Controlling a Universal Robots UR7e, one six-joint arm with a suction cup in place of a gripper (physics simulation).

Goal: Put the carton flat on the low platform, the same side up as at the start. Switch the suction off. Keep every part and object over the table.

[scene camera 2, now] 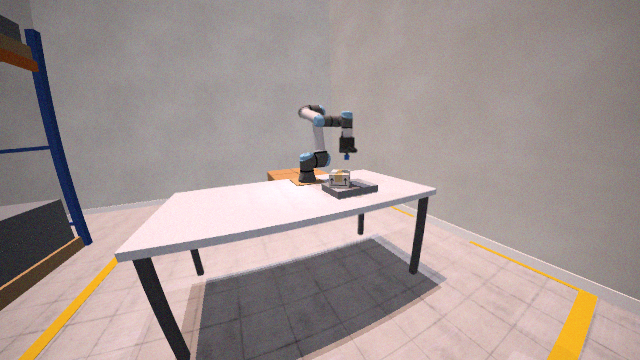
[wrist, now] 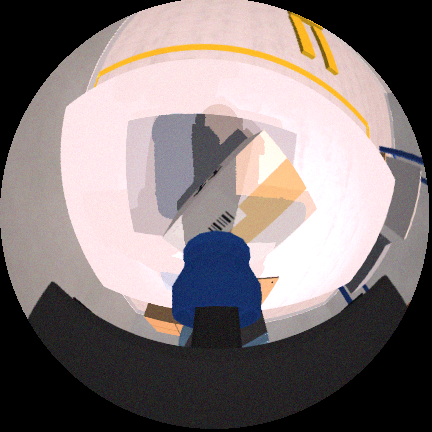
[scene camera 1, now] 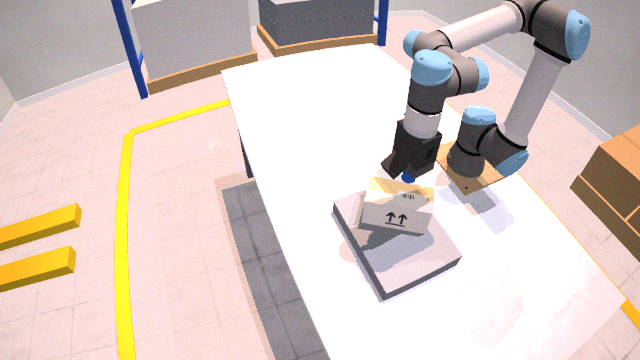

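Where they show: end effector, tool point: (scene camera 2: 346, 159) (wrist: 216, 259) (scene camera 1: 408, 177); arm's base, origin of the base link: (scene camera 2: 307, 180) (scene camera 1: 465, 162).
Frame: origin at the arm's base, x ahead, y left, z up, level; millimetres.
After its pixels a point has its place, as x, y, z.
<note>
The white carton (scene camera 1: 395, 216) {439, 83, 89} (scene camera 2: 339, 179) {454, -20, 94} (wrist: 210, 202) {419, 81, 126} with tan tape and a barcode on its top lies flat on the low grey platform (scene camera 1: 421, 285) {463, 250, -3} (scene camera 2: 357, 192) {542, 58, 10} (wrist: 142, 200) {404, 219, 38}, near one end and turned at an angle to its edges. The two arrows on its side point up. My gripper, a blue suction cup (scene camera 1: 408, 177) (scene camera 2: 346, 157) (wrist: 216, 240), is open and hangs above the carton with a gap between them, seen in both scene views. In the wrist view the cup hides part of the carton's near edge.
The white table (scene camera 1: 300, 125) {396, -493, -11} (scene camera 2: 225, 210) {277, -706, -10} carries the platform and the arm's base on a wooden plate (scene camera 1: 467, 185) {81, 79, -3}. Brown boxes (scene camera 1: 617, 175) stand beyond the table. Pallets with large loads and a blue rack (scene camera 1: 127, 50) (scene camera 2: 52, 130) stand off the table's far end.
</note>
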